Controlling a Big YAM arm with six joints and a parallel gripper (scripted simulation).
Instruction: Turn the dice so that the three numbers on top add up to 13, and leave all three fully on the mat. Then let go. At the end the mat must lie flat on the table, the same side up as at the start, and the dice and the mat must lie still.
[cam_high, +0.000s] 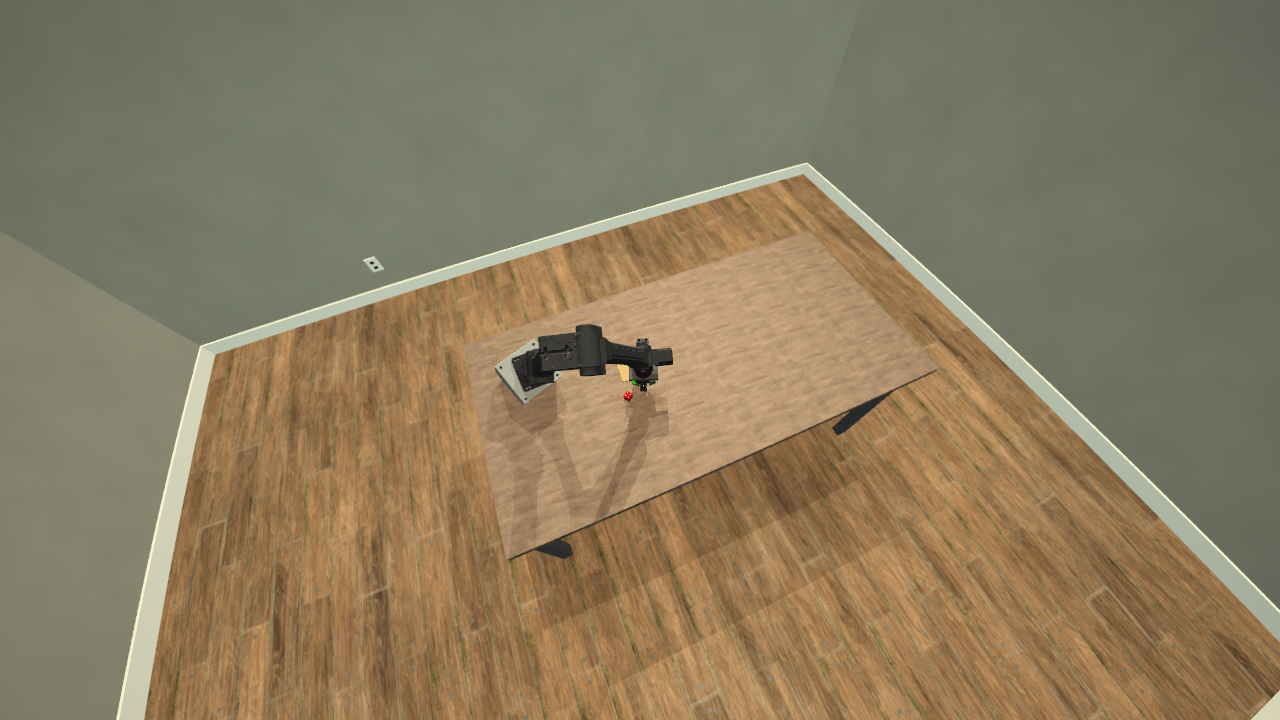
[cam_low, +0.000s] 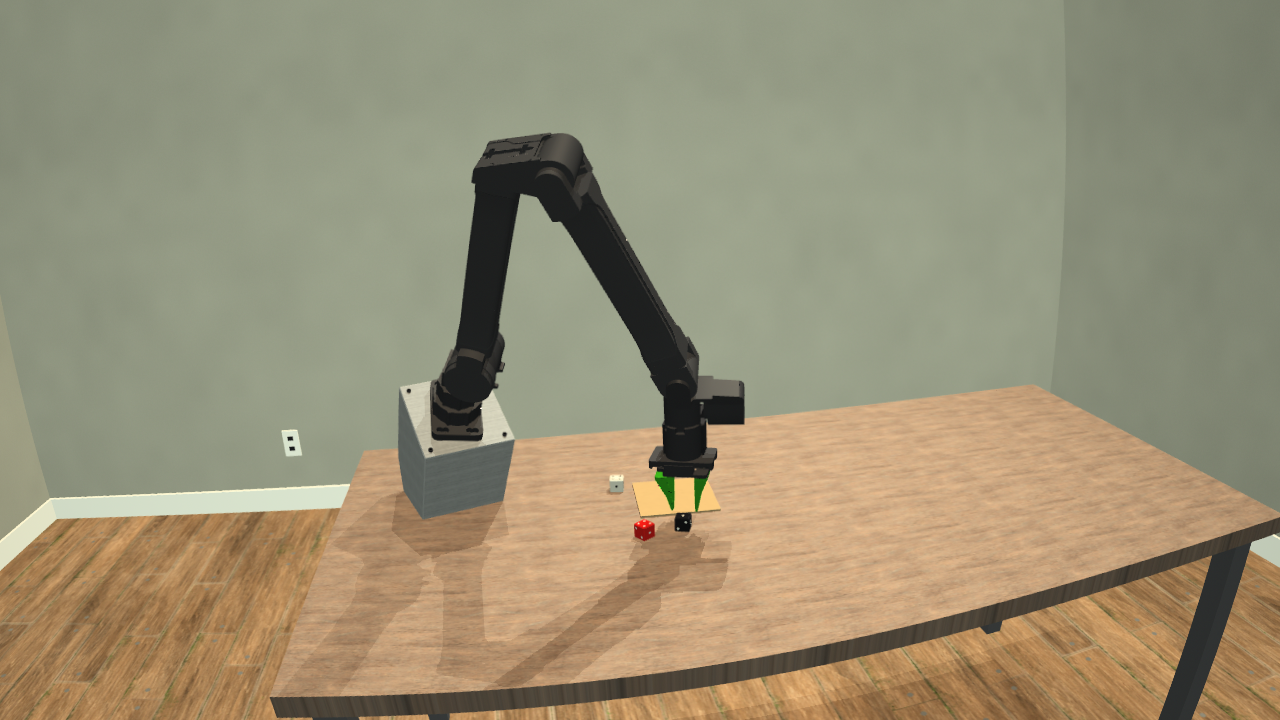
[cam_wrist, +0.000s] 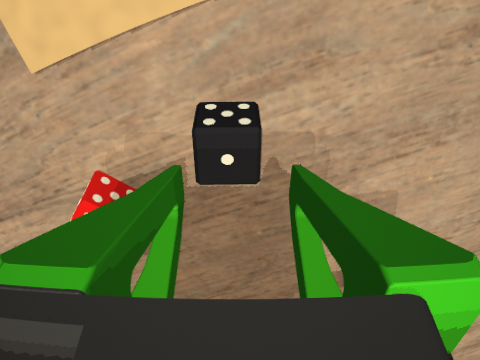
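Right now the black die is 30 mm below my hand. The rest, counted from my hand: tan mat: 120 mm to the left, 40 mm below, 30 mm ahead; white die: 190 mm to the left, 60 mm behind, 30 mm below; red die: 70 mm behind, 30 mm below.
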